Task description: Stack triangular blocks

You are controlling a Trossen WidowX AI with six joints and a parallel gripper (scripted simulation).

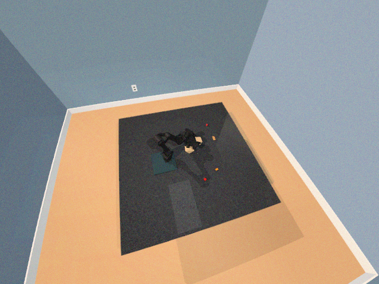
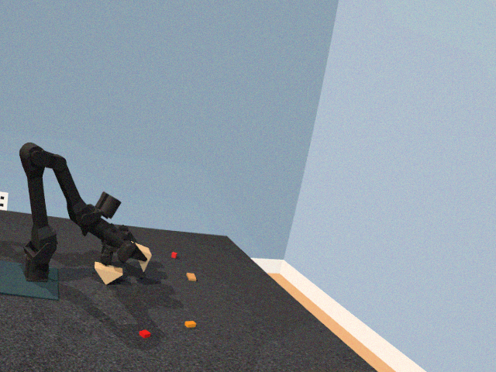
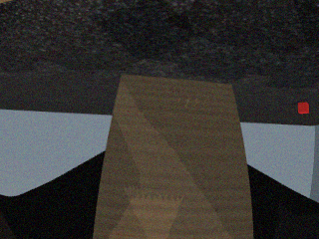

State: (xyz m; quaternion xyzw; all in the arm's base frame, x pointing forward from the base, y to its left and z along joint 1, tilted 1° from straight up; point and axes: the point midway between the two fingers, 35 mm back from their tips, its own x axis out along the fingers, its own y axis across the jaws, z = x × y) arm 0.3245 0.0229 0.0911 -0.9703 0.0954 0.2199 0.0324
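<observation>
The triangular block is 1 cm above my gripper tip.
</observation>
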